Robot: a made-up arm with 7 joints.
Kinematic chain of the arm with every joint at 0, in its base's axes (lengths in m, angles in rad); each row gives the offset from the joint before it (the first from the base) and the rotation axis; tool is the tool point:
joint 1: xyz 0 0 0.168 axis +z
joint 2: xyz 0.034 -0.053 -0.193 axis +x
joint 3: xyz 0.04 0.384 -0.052 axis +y
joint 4: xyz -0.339 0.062 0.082 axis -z
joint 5: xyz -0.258 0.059 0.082 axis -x
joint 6: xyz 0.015 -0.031 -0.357 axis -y
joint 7: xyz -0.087 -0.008 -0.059 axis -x
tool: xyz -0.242 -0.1 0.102
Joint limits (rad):
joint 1: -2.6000..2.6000
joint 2: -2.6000..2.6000
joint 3: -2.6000..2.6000
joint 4: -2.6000..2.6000
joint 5: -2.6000..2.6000
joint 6: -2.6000..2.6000
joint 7: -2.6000..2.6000
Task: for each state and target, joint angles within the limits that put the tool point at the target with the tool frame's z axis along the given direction. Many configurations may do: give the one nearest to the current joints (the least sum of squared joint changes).
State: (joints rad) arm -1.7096 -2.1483 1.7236 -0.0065 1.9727 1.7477 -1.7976
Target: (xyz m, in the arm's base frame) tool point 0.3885 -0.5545 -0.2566 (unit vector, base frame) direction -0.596 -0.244 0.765
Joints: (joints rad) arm -1.6029 -2.1594 1.8427 0.5226 1.7636 1.6146 -2.6000
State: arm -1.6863 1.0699 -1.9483 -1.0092 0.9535 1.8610 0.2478
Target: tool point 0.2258 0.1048 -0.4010 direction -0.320 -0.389 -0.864
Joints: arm -1.9089 0.9309 -2.1854 -0.6604 1.7639 1.8139 0.2199
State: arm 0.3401 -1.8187 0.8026 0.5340 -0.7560 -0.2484 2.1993
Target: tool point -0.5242 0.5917 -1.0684 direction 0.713 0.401 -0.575
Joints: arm 0.4289 -1.3068 0.8275 0.2521 -1.3887 0.6468 2.4174
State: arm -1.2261 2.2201 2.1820 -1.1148 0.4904 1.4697 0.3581
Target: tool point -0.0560 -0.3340 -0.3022 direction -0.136 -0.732 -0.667
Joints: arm -0.9960 2.1083 2.6000 -0.4643 0.8815 1.7483 0.3809
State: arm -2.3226 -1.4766 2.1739 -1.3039 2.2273 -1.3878 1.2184
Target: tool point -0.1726 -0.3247 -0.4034 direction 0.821 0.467 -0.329
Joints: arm -2.3788 -1.6154 2.0181 -1.5474 1.6393 -1.8841 1.2251
